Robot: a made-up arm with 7 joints. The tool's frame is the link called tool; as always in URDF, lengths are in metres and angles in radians. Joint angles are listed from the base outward. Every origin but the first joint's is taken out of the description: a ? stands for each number. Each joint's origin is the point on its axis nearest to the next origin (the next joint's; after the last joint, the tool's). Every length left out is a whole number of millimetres.
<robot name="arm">
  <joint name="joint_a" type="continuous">
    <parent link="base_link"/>
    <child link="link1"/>
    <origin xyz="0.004 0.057 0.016" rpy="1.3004 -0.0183 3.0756"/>
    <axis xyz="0 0 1"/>
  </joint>
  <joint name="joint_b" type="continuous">
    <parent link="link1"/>
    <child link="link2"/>
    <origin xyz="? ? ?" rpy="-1.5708 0 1.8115"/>
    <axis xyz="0 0 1"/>
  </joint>
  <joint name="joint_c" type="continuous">
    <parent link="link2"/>
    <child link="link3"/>
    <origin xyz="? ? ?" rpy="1.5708 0 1.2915"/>
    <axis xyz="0 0 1"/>
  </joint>
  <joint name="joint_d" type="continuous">
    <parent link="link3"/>
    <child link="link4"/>
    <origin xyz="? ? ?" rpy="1.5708 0 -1.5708"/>
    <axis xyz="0 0 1"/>
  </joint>
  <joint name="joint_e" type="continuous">
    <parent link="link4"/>
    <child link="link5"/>
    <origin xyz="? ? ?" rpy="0 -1.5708 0"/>
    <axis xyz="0 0 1"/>
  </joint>
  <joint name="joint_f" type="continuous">
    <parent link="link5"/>
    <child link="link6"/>
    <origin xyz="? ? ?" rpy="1.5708 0 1.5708"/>
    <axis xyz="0 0 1"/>
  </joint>
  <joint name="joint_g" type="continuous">
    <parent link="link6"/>
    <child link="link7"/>
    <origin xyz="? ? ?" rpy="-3.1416 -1.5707 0"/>
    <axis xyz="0 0 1"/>
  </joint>
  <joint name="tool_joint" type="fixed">
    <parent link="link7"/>
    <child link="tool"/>
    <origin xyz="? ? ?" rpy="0 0 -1.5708"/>
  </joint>
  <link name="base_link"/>
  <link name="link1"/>
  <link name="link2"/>
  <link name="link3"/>
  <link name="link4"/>
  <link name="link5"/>
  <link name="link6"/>
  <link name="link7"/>
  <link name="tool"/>
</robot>
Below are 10 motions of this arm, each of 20 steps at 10 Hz.
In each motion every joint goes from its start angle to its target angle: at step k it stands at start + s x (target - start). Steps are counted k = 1, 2, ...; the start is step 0. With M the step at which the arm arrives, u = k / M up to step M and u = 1 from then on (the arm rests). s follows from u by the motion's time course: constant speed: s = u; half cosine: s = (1 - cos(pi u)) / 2; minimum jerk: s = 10 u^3 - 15 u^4 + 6 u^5.
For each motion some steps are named. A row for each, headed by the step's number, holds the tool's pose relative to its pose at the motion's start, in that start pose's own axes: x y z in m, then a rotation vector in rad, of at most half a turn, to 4 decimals.
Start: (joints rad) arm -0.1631 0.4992 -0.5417 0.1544 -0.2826 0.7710 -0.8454
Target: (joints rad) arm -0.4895 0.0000 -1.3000 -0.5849 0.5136 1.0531 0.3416
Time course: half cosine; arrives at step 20
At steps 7, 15, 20:
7: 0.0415 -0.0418 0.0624 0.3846 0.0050 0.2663
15: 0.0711 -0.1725 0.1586 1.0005 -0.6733 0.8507
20: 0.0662 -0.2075 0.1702 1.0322 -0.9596 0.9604

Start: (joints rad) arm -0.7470 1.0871 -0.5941 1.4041 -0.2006 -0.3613 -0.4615
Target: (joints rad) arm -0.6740 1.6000 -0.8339 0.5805 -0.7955 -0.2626 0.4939
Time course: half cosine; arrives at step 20
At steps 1, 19, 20:
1: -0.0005 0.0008 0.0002 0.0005 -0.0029 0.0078
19: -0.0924 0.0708 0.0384 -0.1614 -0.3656 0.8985
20: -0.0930 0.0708 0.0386 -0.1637 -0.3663 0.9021

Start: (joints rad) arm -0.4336 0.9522 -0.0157 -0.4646 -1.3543 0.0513 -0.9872
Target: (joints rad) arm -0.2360 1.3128 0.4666 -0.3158 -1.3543 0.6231 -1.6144
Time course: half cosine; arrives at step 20
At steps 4, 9, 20:
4: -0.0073 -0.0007 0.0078 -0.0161 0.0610 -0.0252
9: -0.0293 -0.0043 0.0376 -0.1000 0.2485 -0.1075
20: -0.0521 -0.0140 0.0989 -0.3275 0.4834 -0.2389

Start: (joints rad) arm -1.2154 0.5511 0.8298 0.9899 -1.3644 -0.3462 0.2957
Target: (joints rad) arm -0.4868 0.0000 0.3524 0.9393 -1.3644 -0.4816 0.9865
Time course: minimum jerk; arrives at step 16
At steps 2, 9, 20:
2: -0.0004 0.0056 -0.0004 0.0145 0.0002 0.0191
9: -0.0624 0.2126 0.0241 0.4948 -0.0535 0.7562
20: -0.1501 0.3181 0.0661 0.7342 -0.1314 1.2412

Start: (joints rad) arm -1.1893 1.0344 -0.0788 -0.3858 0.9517 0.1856 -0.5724
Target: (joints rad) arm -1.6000 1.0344 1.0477 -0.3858 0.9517 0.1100 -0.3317
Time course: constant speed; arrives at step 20
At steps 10, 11, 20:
10: -0.0458 0.0853 -0.0801 -0.0750 0.4384 0.6560
11: -0.0539 0.0907 -0.0866 -0.0836 0.4831 0.7206
20: -0.1393 0.1051 -0.1269 -0.1754 0.9030 1.2817

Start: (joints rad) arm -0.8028 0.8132 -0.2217 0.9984 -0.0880 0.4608 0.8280
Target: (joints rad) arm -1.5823 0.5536 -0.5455 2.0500 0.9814 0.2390 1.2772
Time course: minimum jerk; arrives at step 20
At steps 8, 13, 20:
8: -0.0019 0.0005 0.0526 0.2101 -0.2144 0.2535
13: -0.0155 0.0315 0.1305 0.4786 -0.6212 0.5547
20: -0.0270 0.0618 0.1669 0.6053 -0.8608 0.6804

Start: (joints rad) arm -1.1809 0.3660 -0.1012 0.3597 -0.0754 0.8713 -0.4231
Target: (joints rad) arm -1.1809 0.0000 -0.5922 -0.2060 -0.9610 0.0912 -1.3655
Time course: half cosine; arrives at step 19
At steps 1, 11, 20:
1: 0.0005 -0.0017 0.0009 0.0025 -0.0089 -0.0147
11: -0.0123 -0.1574 0.0687 0.2659 -0.7834 -1.3633
20: -0.0639 -0.2282 0.0872 0.4132 -1.3110 -2.1287

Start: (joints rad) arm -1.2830 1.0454 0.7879 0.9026 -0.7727 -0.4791 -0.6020
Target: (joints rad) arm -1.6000 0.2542 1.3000 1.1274 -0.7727 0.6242 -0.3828
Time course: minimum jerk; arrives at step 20
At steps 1, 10, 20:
1: -0.0002 -0.0001 -0.0004 -0.0018 0.0011 0.0012
10: -0.0775 -0.0984 -0.1373 -0.8242 0.4942 0.3749
20: -0.1448 -0.2904 -0.1847 -1.7106 1.0480 0.4476

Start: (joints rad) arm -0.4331 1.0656 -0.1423 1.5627 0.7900 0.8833 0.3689
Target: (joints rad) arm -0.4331 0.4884 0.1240 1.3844 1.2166 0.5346 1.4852
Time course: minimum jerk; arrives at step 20
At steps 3, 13, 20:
3: -0.0044 -0.0014 0.0048 -0.0028 -0.0257 0.0292
13: -0.1567 -0.0297 0.1038 -0.4067 -0.6130 0.7854
20: -0.2132 -0.0332 0.1194 -0.6482 -0.7154 0.9865

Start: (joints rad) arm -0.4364 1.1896 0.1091 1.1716 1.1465 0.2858 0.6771
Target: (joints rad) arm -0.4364 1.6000 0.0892 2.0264 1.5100 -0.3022 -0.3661
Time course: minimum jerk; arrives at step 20
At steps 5, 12, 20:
5: 0.0005 -0.0049 -0.0170 0.0600 -0.0332 -0.1540
12: -0.0193 -0.0131 -0.1174 0.3292 -0.0665 -1.1219
20: -0.0460 -0.0010 -0.1683 0.3763 -0.0094 -1.7052

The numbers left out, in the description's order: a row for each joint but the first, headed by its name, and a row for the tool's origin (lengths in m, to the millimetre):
joint_b: 0.005 -0.021 0
joint_c: -0.251 0.063 0
joint_d: -0.001 0.023 0
joint_e: -0.103 -0.007 0
joint_f: 0 0 0
joint_g: 0 0.069 0
tool: 0 0 0

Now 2 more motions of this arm.
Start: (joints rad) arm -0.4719 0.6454 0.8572 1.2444 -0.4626 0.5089 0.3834
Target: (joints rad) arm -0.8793 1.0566 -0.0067 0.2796 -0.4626 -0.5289 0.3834
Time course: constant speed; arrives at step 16
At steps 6, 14, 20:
6: -0.1028 -0.0588 0.1208 0.0024 -0.9113 -0.2554
14: -0.2904 -0.0931 0.1486 -0.0581 -1.9527 -0.8593
20: -0.3277 -0.0901 0.1348 -0.0770 -2.1586 -1.0647

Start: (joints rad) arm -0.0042 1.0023 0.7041 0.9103 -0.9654 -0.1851 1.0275
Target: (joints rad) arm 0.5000 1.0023 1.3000 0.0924 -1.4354 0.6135 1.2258
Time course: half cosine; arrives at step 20
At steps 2, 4, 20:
2: 0.0010 0.0013 0.0019 -0.0027 0.0142 0.0014
4: 0.0036 0.0052 0.0076 -0.0097 0.0540 0.0025
20: -0.0154 0.0650 0.1088 0.1022 0.2601 -0.2746

